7 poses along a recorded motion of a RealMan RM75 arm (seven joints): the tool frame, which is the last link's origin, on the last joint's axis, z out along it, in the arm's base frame.
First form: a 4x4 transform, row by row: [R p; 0 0 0 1], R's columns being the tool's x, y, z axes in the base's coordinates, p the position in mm. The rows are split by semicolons.
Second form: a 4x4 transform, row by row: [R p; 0 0 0 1], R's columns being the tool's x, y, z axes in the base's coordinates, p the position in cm. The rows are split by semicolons. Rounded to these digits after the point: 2 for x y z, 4 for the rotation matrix.
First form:
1: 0.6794, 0.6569, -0.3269, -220.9; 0.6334, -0.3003, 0.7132, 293.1; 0.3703, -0.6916, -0.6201, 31.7; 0, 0, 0, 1
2: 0.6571, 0.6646, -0.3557, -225.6; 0.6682, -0.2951, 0.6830, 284.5; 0.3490, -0.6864, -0.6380, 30.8; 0, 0, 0, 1
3: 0.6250, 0.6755, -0.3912, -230.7; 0.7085, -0.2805, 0.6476, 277.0; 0.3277, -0.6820, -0.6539, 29.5; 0, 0, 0, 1
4: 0.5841, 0.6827, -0.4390, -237.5; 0.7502, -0.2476, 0.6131, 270.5; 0.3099, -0.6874, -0.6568, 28.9; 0, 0, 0, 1
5: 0.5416, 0.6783, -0.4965, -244.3; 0.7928, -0.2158, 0.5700, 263.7; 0.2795, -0.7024, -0.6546, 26.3; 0, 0, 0, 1
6: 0.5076, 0.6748, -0.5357, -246.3; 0.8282, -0.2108, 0.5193, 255.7; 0.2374, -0.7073, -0.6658, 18.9; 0, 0, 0, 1
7: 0.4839, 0.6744, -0.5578, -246.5; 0.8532, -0.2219, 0.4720, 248.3; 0.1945, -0.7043, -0.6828, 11.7; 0, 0, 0, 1
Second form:
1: 0.6794, 0.6569, -0.3269, -22.09; 0.6334, -0.3003, 0.7132, 29.31; 0.3703, -0.6916, -0.6201, 3.17; 0, 0, 0, 1
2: 0.6571, 0.6646, -0.3557, -22.56; 0.6682, -0.2951, 0.6830, 28.45; 0.3490, -0.6864, -0.6380, 3.08; 0, 0, 0, 1
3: 0.6250, 0.6755, -0.3912, -23.07; 0.7085, -0.2805, 0.6476, 27.70; 0.3277, -0.6820, -0.6539, 2.95; 0, 0, 0, 1
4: 0.5841, 0.6827, -0.4390, -23.75; 0.7502, -0.2476, 0.6131, 27.05; 0.3099, -0.6874, -0.6568, 2.89; 0, 0, 0, 1
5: 0.5416, 0.6783, -0.4965, -24.43; 0.7928, -0.2158, 0.5700, 26.37; 0.2795, -0.7024, -0.6546, 2.63; 0, 0, 0, 1
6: 0.5076, 0.6748, -0.5357, -24.63; 0.8282, -0.2108, 0.5193, 25.57; 0.2374, -0.7073, -0.6658, 1.89; 0, 0, 0, 1
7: 0.4839, 0.6744, -0.5578, -24.65; 0.8532, -0.2219, 0.4720, 24.83; 0.1945, -0.7043, -0.6828, 1.17; 0, 0, 0, 1
